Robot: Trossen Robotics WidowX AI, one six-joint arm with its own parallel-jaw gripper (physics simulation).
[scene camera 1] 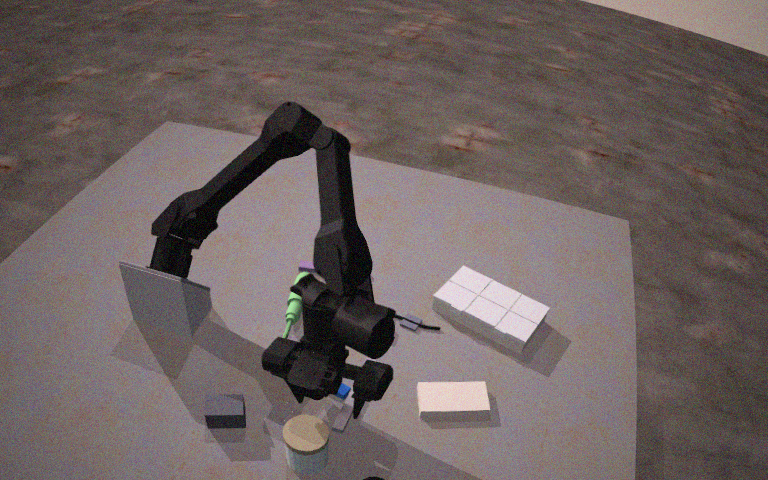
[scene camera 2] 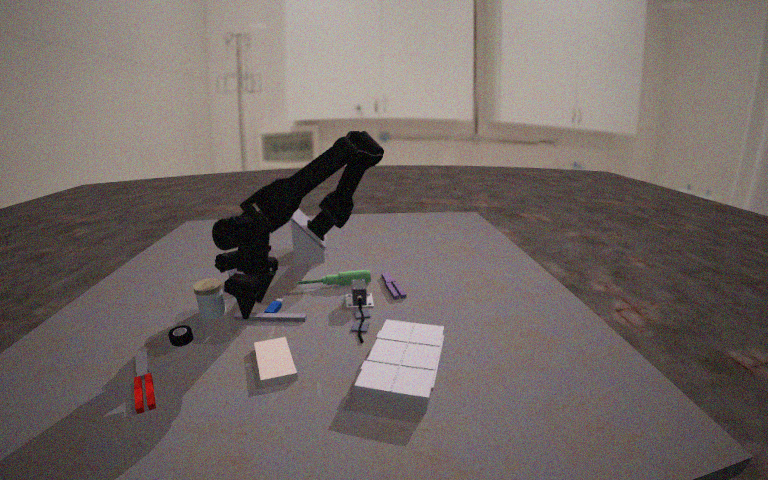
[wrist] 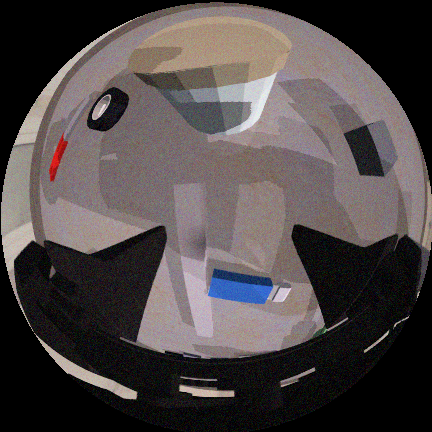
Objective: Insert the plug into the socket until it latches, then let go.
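Where they show: gripper, fingertip midpoint: (scene camera 1: 328, 409) (scene camera 2: 252, 310) (wrist: 231, 231); arm's base, origin of the base link: (scene camera 1: 166, 274) (scene camera 2: 315, 230).
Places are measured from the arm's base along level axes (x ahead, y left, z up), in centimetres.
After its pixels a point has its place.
A small dark block (scene camera 2: 359, 291) {x 34.3, y 9.6, z -3.5 cm} with a black cable (scene camera 1: 427, 326) {x 45.7, y 8.2, z -6.8 cm} (scene camera 2: 360, 333) {x 45.3, y 8.5, z -6.9 cm} stands on a white plate (scene camera 2: 350, 303) {x 33.9, y 7.5, z -6.5 cm} in scene camera 2; the arm hides the block and plate in scene camera 1. I cannot tell where plug and socket part there. A small blue stick with a pale end (scene camera 1: 343, 390) {x 35.3, y -10.2, z -6.2 cm} (scene camera 2: 274, 306) {x 33.7, y -9.2, z -6.2 cm} (wrist: 240, 287) {x 33.6, y -10.0, z -6.2 cm} lies on the table. My gripper (scene camera 1: 328, 407) {x 33.8, y -14.2, z -6.8 cm} (scene camera 2: 253, 308) {x 33.8, y -14.2, z -6.8 cm} (wrist: 231, 231) {x 33.8, y -14.2, z -6.8 cm} points down, open and empty, low over the table near the blue stick. The block with the cable is well away from it.
A grey bar (scene camera 1: 340, 417) {x 36.1, y -15.5, z -6.3 cm} (scene camera 2: 286, 317) {x 38.2, y -6.2, z -6.4 cm} (wrist: 202, 315) {x 37.3, y -6.5, z -6.3 cm} lies by the fingers. A lidded jar (scene camera 1: 306, 452) {x 34.0, y -26.8, z -0.7 cm} (scene camera 2: 210, 300) {x 35.9, y -22.7, z -2.9 cm}, dark box (scene camera 1: 225, 411) {x 19.9, y -21.5, z -3.9 cm}, pale box (scene camera 1: 453, 397) {x 52.2, y -7.6, z -5.9 cm}, white tiled block (scene camera 1: 489, 305) {x 55.9, y 13.4, z -4.0 cm}, green screwdriver (scene camera 2: 345, 277) {x 24.0, y 7.2, z -4.8 cm}, purple piece (scene camera 2: 393, 285) {x 26.1, y 18.6, z -6.9 cm}, black roll (scene camera 2: 180, 335) {x 45.2, y -27.0, z -5.4 cm} and red-handled tool (scene camera 2: 144, 392) {x 60.5, y -28.1, z -6.3 cm} stand or lie around.
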